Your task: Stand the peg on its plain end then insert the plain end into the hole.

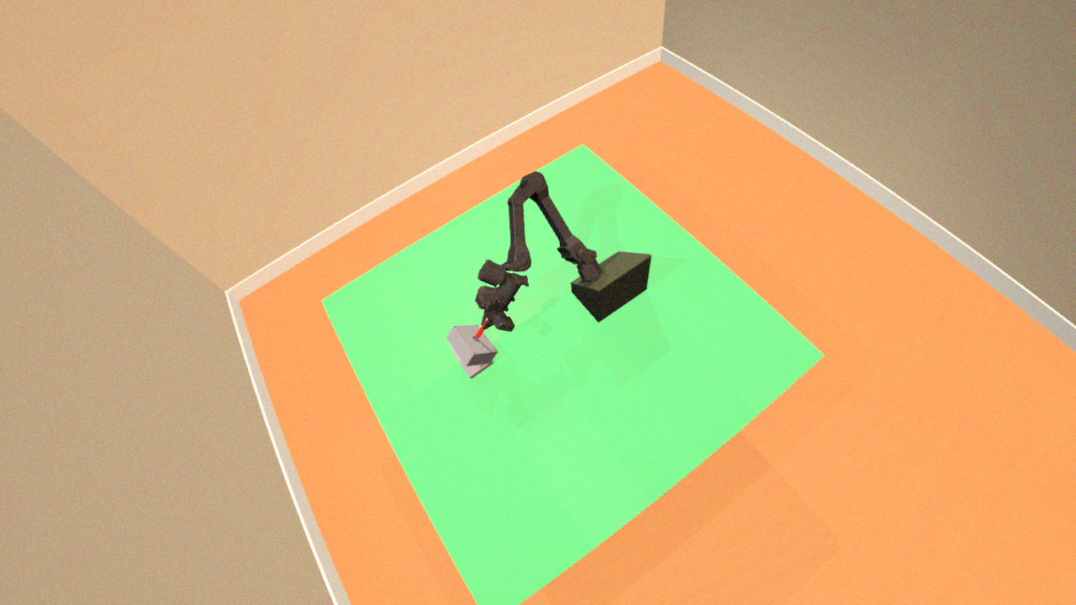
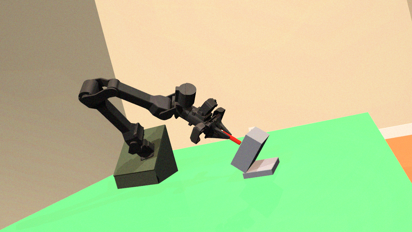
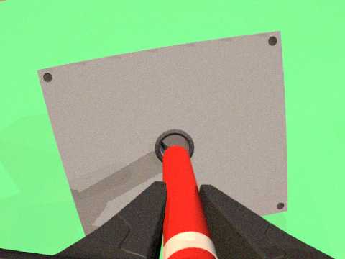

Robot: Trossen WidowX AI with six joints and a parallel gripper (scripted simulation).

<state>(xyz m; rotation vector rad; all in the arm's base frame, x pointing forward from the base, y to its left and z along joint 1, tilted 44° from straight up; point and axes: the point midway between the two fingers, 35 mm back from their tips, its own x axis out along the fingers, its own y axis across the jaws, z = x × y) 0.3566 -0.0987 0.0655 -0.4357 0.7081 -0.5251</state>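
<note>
My gripper tip is 60 mm short of the grey sloped panel, 50 mm above it and 10 mm to the left of it. From my gripper tip the other things lie so: red peg 10 mm behind, 10 mm above; then flat grey foot 120 mm below, 80 mm ahead, 10 mm to the right.
</note>
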